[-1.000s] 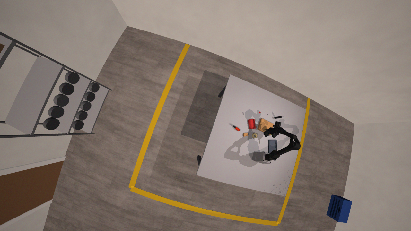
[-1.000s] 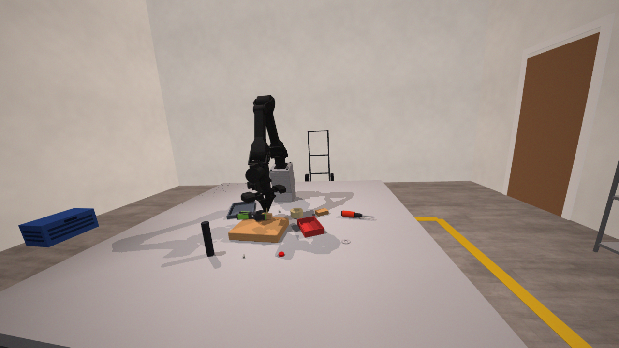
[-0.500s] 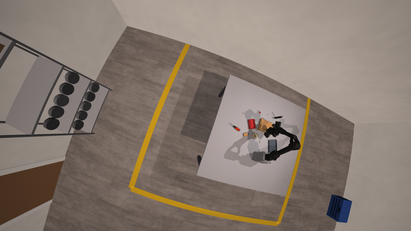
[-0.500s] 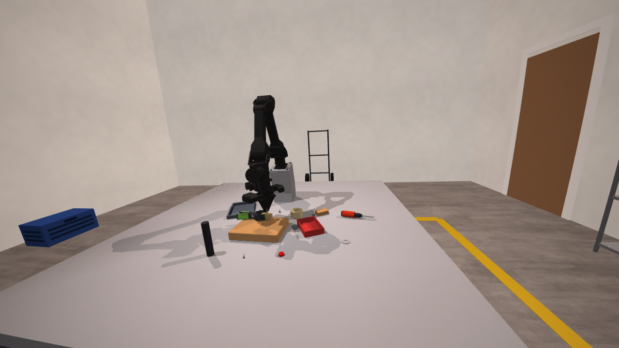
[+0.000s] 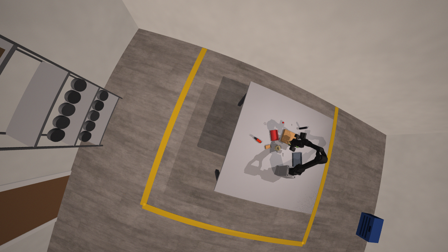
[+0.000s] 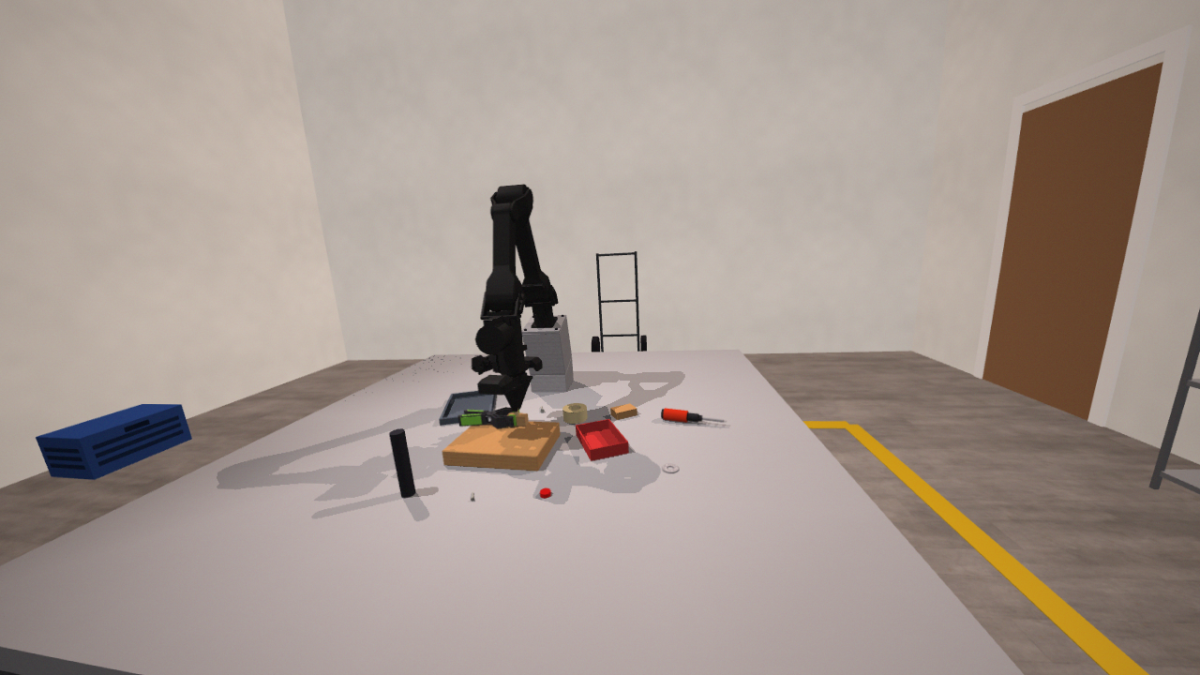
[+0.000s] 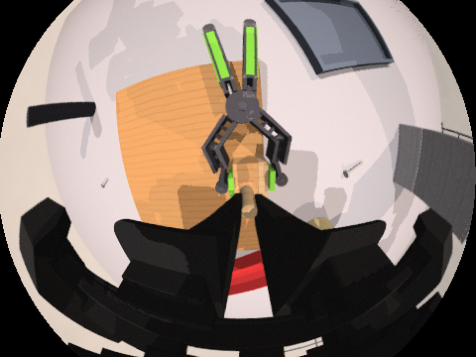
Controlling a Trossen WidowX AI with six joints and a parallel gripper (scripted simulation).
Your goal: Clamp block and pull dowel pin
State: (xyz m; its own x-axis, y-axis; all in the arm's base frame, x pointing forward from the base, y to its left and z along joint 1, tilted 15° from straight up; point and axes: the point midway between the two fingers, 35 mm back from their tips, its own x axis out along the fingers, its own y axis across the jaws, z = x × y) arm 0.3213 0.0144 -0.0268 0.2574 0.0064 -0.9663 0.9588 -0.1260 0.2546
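The dowel pin lies 40 mm below my hand. Round my hand: bench stop: 10 mm behind, 10 mm to the right, 60 mm below; then wooden board: 60 mm ahead, 10 mm to the right, 90 mm below; then small wooden block: 60 mm below.
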